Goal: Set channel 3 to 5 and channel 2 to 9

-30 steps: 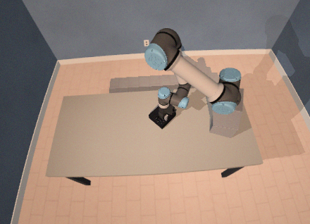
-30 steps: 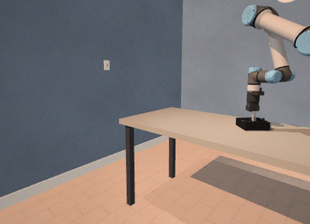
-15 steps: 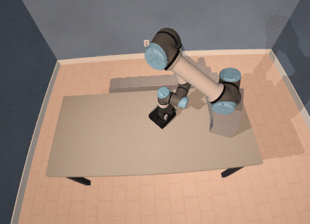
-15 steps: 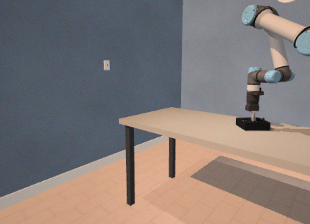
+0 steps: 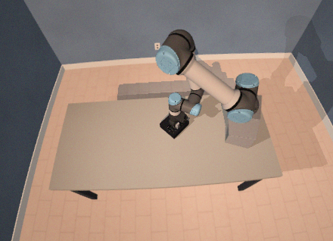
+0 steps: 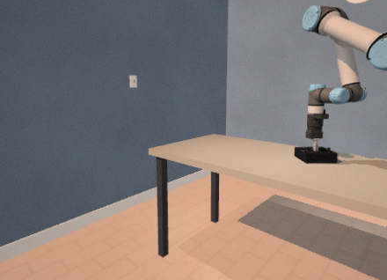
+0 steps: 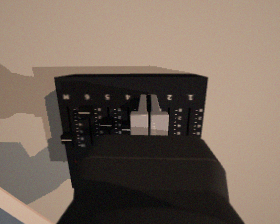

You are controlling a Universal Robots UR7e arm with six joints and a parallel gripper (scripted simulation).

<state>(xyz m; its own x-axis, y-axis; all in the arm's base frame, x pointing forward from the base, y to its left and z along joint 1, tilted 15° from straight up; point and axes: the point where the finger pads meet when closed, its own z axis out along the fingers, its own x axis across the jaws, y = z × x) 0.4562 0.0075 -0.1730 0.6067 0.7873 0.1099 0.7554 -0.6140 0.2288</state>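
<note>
My gripper is now 30 mm to the left of the channel 4 fader cap, 10 mm short of it and 10 mm above it. From my hand the other things lie so: channel 1 fader cap (60 mm ahead, 10 mm below); channel 3 fader cap (10 mm to the right, 10 mm below, 10 mm ahead); channel 5 fader cap (50 mm to the right, 10 mm below, 10 mm behind).
</note>
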